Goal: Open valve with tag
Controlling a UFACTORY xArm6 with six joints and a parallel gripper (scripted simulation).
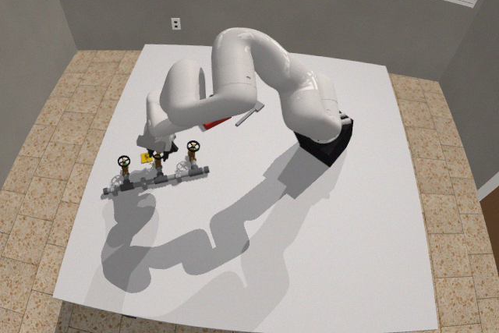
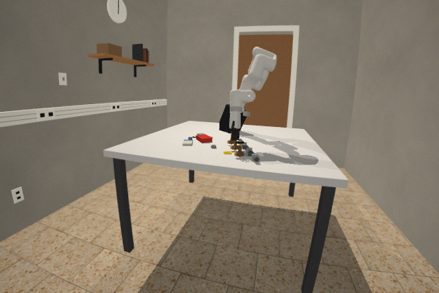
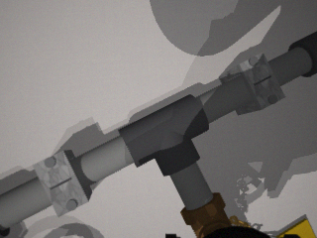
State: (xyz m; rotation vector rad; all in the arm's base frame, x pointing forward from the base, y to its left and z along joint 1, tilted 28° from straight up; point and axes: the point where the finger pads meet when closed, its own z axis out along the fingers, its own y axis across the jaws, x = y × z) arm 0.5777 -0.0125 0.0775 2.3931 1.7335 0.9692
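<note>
My gripper is now 60 mm short of the yellow tag, 30 mm to the left of it and 80 mm above it. From my hand the other things lie so: red box 200 mm behind, 230 mm to the right, 70 mm below; then grey nut 30 mm behind, 140 mm to the right, 80 mm below; then blue block 80 mm behind, 320 mm to the right, 80 mm below.
</note>
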